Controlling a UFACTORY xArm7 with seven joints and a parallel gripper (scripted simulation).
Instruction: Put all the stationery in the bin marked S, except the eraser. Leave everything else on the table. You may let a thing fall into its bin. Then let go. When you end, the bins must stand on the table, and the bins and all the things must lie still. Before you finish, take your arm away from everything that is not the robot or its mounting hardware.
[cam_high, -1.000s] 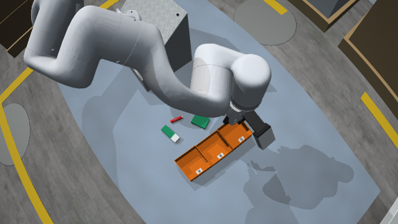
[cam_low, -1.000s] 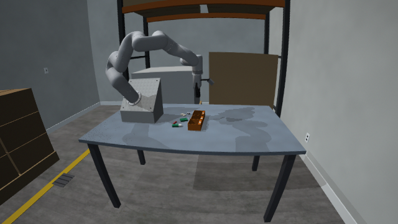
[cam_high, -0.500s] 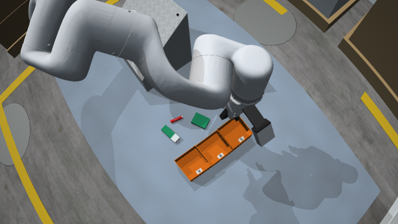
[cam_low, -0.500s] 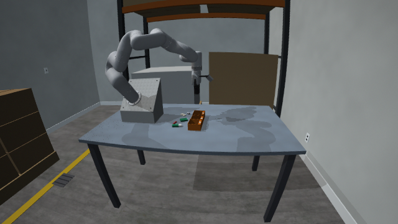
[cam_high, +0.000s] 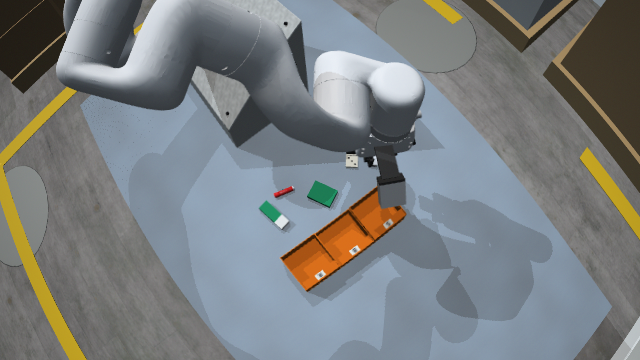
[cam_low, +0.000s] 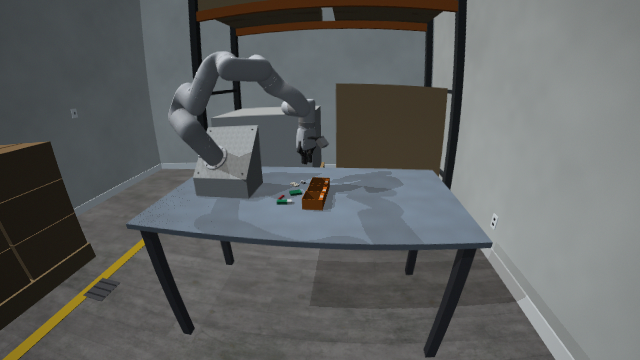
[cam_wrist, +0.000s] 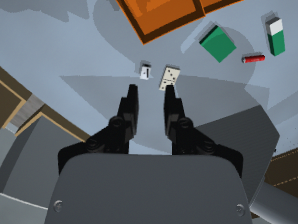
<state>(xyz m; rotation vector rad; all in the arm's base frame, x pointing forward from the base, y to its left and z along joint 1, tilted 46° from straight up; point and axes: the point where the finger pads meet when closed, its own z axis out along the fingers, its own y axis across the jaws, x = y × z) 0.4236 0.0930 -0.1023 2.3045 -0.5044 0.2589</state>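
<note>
My gripper is now 13 cm above the grey sharpener, 3 cm past it and 2 cm to the right of it. Round my hand: dotted domino (13 cm below, 7 cm behind, 1 cm to the right); then orange bin (13 cm to the right, 11 cm below, 7 cm ahead); then green block (13 cm below, 11 cm to the right, 3 cm behind).
</note>
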